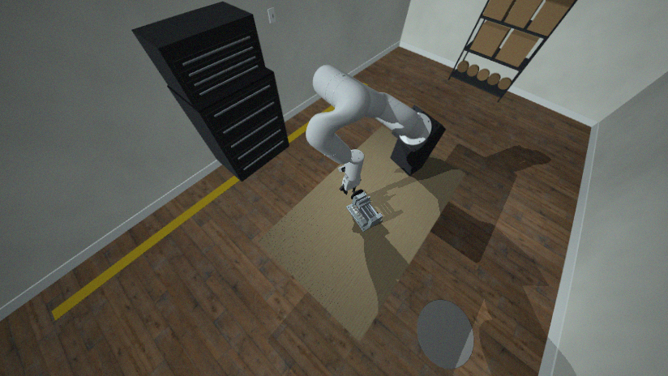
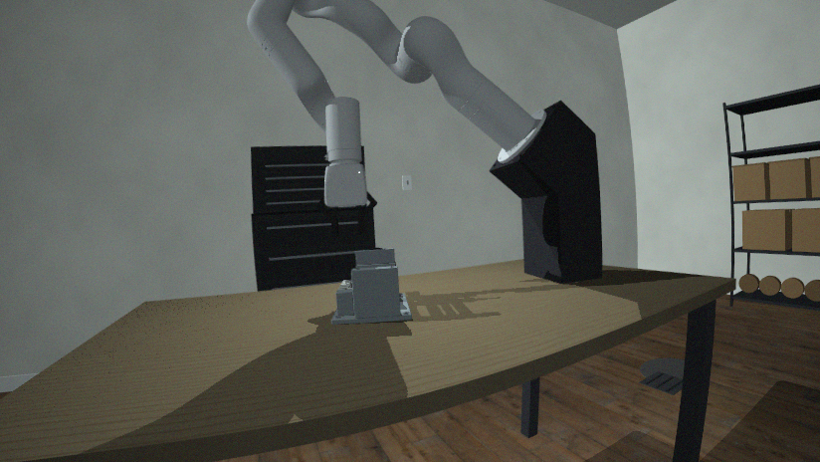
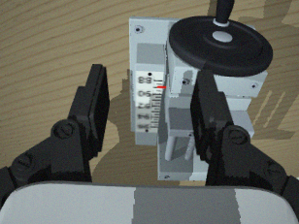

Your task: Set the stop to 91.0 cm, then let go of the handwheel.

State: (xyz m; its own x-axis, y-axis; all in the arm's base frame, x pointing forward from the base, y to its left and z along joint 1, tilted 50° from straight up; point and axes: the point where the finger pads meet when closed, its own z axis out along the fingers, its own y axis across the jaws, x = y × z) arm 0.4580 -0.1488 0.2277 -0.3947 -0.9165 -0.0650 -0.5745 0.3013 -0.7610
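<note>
Right now the black crank knob is 70 mm behind my hand, 20 mm to the left of it and 130 mm below it.
</note>
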